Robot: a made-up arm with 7 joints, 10 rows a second.
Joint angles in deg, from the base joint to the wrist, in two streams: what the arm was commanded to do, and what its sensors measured. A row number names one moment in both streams.
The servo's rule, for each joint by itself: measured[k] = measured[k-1] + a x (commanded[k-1-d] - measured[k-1]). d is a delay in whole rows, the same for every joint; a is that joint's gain. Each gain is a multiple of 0.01, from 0.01 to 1. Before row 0 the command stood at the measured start. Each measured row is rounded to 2 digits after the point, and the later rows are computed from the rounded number. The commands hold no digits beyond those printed.
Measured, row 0: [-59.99, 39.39, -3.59, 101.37, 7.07, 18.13, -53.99]
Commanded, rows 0 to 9: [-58.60, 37.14, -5.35, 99.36, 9.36, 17.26, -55.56]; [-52.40, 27.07, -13.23, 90.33, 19.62, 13.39, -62.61]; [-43.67, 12.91, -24.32, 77.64, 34.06, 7.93, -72.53]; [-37.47, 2.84, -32.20, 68.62, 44.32, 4.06, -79.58]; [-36.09, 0.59, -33.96, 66.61, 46.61, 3.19, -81.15]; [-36.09, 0.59, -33.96, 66.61, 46.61, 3.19, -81.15]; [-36.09, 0.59, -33.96, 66.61, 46.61, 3.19, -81.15]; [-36.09, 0.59, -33.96, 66.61, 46.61, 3.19, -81.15]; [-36.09, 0.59, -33.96, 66.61, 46.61, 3.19, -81.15]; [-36.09, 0.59, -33.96, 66.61, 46.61, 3.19, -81.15]
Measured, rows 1 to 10: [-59.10, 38.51, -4.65, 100.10, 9.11, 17.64, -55.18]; [-54.81, 34.05, -9.80, 93.94, 18.46, 15.26, -60.83]; [-47.68, 25.81, -18.51, 83.67, 32.34, 11.16, -69.72]; [-41.15, 16.85, -26.72, 74.19, 43.00, 7.18, -77.21]; [-37.91, 10.51, -31.06, 69.41, 46.21, 4.95, -80.20]; [-36.75, 6.64, -32.80, 67.65, 46.57, 3.96, -80.92]; [-36.33, 4.28, -33.50, 66.99, 46.61, 3.53, -81.09]; [-36.18, 2.84, -33.78, 66.75, 46.61, 3.34, -81.14]; [-36.12, 1.96, -33.89, 66.66, 46.61, 3.26, -81.15]; [-36.10, 1.43, -33.93, 66.63, 46.61, 3.22, -81.15]
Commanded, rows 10 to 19: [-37.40, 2.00, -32.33, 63.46, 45.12, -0.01, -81.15]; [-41.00, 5.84, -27.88, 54.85, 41.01, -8.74, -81.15]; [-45.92, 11.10, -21.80, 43.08, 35.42, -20.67, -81.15]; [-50.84, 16.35, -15.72, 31.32, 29.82, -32.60, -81.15]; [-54.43, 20.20, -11.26, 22.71, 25.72, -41.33, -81.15]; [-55.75, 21.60, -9.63, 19.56, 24.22, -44.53, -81.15]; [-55.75, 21.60, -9.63, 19.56, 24.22, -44.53, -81.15]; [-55.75, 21.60, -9.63, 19.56, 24.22, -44.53, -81.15]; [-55.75, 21.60, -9.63, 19.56, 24.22, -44.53, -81.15]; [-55.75, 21.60, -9.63, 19.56, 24.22, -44.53, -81.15]
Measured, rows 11 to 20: [-36.93, 1.65, -32.97, 64.63, 45.28, 1.41, -81.15]; [-39.53, 3.28, -29.92, 58.47, 41.48, -4.27, -81.15]; [-43.62, 6.33, -25.05, 48.77, 36.09, -13.45, -81.15]; [-48.24, 10.24, -19.45, 37.78, 30.51, -24.17, -81.15]; [-52.20, 14.12, -14.54, 28.29, 26.25, -33.78, -81.15]; [-54.47, 17.04, -11.59, 22.79, 24.44, -39.80, -81.15]; [-55.29, 18.82, -10.41, 20.76, 24.24, -42.45, -81.15]; [-55.58, 19.90, -9.94, 20.00, 24.22, -43.61, -81.15]; [-55.69, 20.56, -9.75, 19.72, 24.22, -44.13, -81.15]; [-55.73, 20.97, -9.68, 19.62, 24.22, -44.35, -81.15]
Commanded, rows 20 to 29: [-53.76, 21.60, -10.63, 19.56, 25.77, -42.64, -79.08]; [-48.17, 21.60, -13.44, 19.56, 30.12, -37.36, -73.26]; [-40.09, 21.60, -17.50, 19.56, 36.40, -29.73, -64.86]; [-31.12, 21.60, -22.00, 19.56, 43.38, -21.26, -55.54]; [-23.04, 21.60, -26.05, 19.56, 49.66, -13.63, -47.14]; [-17.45, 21.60, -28.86, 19.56, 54.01, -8.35, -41.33]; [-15.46, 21.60, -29.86, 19.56, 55.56, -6.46, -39.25]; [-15.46, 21.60, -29.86, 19.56, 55.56, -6.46, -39.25]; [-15.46, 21.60, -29.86, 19.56, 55.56, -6.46, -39.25]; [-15.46, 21.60, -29.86, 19.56, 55.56, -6.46, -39.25]
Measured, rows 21 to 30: [-54.47, 21.22, -10.25, 19.58, 25.60, -43.39, -79.58]; [-50.44, 21.37, -12.16, 19.57, 29.62, -40.01, -74.78]; [-43.82, 21.46, -15.36, 19.56, 35.65, -34.25, -67.24]; [-35.69, 21.51, -19.34, 19.56, 42.53, -26.98, -58.35]; [-27.59, 21.55, -23.37, 19.56, 48.88, -19.50, -49.83]; [-21.10, 21.57, -26.66, 19.56, 53.45, -13.26, -43.37]; [-17.49, 21.58, -28.58, 19.56, 55.33, -9.45, -40.24]; [-16.19, 21.59, -29.35, 19.56, 55.53, -7.78, -39.49]; [-15.72, 21.59, -29.66, 19.56, 55.56, -7.04, -39.31]; [-15.55, 21.59, -29.78, 19.56, 55.56, -6.72, -39.26]
